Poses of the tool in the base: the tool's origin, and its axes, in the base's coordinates. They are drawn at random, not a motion.
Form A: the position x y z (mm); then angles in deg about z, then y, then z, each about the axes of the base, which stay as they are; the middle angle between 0 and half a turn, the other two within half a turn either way.
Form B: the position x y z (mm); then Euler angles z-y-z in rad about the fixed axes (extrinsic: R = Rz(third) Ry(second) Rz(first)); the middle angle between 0 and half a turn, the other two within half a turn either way. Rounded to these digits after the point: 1 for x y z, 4 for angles.
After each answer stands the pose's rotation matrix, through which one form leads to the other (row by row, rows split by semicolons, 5 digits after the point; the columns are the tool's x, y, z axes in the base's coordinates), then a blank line. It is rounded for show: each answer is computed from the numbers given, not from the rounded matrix.
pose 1, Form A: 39.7, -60.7, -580.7, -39.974, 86.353, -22.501
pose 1, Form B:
39.7, -60.7, -580.7, -0.6977, 1.5071, -0.3927
-0.20083 0.33103 0.92200; -0.61219 0.69236 -0.38192; -0.76478 -0.64114 0.06361

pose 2, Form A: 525.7, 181.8, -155.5, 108.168, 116.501, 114.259
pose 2, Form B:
525.7, 181.8, -155.5, 1.8879, 2.0333, 1.9942
-0.92341 0.11008 -0.36769; -0.26353 0.51464 0.81590; 0.27904 0.85031 -0.44621

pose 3, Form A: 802.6, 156.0, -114.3, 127.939, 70.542, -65.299
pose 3, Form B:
802.6, 156.0, -114.3, 2.2330, 1.2312, -1.1397
0.63092 -0.66835 0.39402; 0.51564 -0.01825 -0.85661; 0.57971 0.74362 0.33312

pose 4, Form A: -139.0, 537.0, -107.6, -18.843, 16.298, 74.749
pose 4, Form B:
-139.0, 537.0, -107.6, -0.3289, 0.2845, 1.3046
0.55055 -0.83153 0.07382; 0.79143 0.54803 0.27075; -0.26559 -0.09064 0.95982

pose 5, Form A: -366.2, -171.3, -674.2, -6.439, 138.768, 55.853
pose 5, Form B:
-366.2, -171.3, -674.2, -0.1124, 2.4220, 0.9748
-0.32666 -0.86972 0.36997; -0.68142 0.48798 0.54548; -0.65495 -0.07392 -0.75205

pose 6, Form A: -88.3, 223.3, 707.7, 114.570, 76.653, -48.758
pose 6, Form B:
-88.3, 223.3, 707.7, 1.9996, 1.3378, -0.8510
0.62057 -0.45106 0.64143; 0.67173 -0.11625 -0.73162; 0.40457 0.88489 0.23085

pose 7, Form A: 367.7, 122.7, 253.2, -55.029, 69.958, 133.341
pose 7, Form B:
367.7, 122.7, 253.2, -0.9604, 1.2210, 2.3272
0.46115 -0.60959 -0.64478; 0.70527 -0.18914 0.68324; -0.53845 -0.76982 0.34271

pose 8, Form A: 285.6, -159.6, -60.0, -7.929, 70.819, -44.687
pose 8, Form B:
285.6, -159.6, -60.0, -0.1384, 1.2360, -0.7799
0.13435 0.72873 0.67149; -0.32691 0.67229 -0.66419; -0.93546 -0.13029 0.32855

